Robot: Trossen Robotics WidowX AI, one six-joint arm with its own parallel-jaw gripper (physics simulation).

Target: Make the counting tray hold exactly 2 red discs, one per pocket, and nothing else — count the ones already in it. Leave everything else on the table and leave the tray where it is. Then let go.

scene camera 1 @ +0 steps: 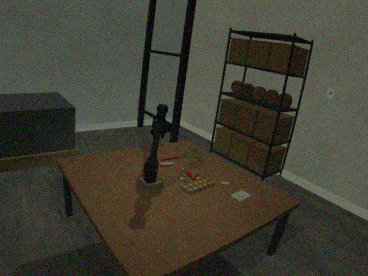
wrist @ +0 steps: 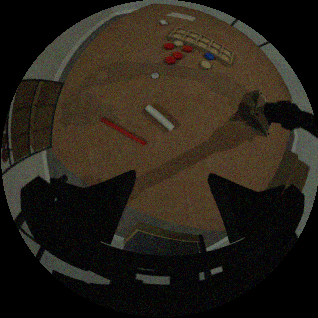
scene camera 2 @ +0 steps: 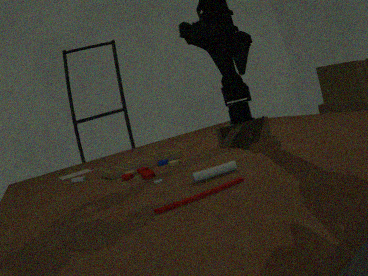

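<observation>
The counting tray (scene camera 1: 202, 188) (wrist: 200, 42) lies on the table, its pockets pale; I can make out no red disc in them, but the view is dim and grainy. Several red discs (scene camera 2: 146, 173) (wrist: 170, 60) lie close together on the table beside the tray's long side. A blue disc (scene camera 2: 163, 162) (wrist: 210, 56) lies near the tray's edge, with a cream disc (scene camera 2: 174, 162) (wrist: 206, 65) beside it. Another cream disc (wrist: 178, 44) lies among the red ones. My gripper (wrist: 172, 175) is open and empty, high above the table and well away from the discs and the tray.
A white cylinder (scene camera 2: 215, 171) (wrist: 160, 118) and a red rod (scene camera 2: 199, 195) (wrist: 123, 131) lie on the table (scene camera 1: 240, 220). A small white disc (scene camera 2: 158, 181) (wrist: 155, 75) lies between cylinder and red discs. A pale flat square (scene camera 1: 241, 195) and a small white block (scene camera 1: 225, 183) (wrist: 163, 22) lie beyond the tray.
</observation>
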